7 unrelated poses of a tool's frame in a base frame.
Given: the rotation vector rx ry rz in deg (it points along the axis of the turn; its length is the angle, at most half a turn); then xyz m.
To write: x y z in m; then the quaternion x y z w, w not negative. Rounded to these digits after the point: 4 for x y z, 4 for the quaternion.
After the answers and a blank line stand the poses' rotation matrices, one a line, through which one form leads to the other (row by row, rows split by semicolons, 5 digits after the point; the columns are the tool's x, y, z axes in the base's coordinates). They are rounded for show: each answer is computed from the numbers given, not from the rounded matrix.
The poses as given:
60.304 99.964 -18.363 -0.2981 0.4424 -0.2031
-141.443 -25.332 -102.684 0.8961 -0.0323 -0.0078
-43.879 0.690 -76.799 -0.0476 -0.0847 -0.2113
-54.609 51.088 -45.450 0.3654 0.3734 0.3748
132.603 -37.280 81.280 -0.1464 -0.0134 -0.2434
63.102 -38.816 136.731 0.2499 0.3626 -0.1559
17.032 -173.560 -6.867 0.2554 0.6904 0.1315
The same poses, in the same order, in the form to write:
-0.2981 0.4424 -0.2031 0.4378 0.7257 -0.1333 0.5137
0.8961 -0.0323 -0.0078 -0.8005 -0.1434 -0.5812 0.0296
-0.0476 -0.0847 -0.2113 -0.3460 0.0054 -0.6056 0.7166
0.3654 0.3734 0.3748 -0.4316 0.4037 -0.3592 0.7223
-0.1464 -0.0134 -0.2434 0.8164 -0.2295 0.5004 0.1742
0.2499 0.3626 -0.1559 0.3965 -0.2439 0.8592 0.2121
0.2554 0.6904 0.1315 0.0975 -0.9933 -0.0393 0.0477

-0.08891 0.77241 0.62887; 0.49849 0.58112 -0.64329; -0.86233 0.25629 -0.43670
0.28341 0.26390 0.92198; 0.19518 -0.95714 0.21397; 0.93893 0.11931 -0.32277
0.26644 0.86416 0.42688; -0.87170 0.02706 0.48930; 0.41129 -0.50248 0.76050
0.41596 0.17040 0.89327; -0.86737 0.36947 0.33341; -0.27323 -0.91348 0.30149
0.39377 -0.54912 0.73716; -0.20044 -0.83395 -0.51415; 0.89709 0.05470 -0.43845
-0.59556 -0.55790 0.57798; 0.17100 -0.79105 -0.58737; 0.78490 -0.25098 0.56651
-0.97644 -0.18990 -0.10248; -0.19740 0.97791 0.06877; 0.08715 0.08738 -0.99236

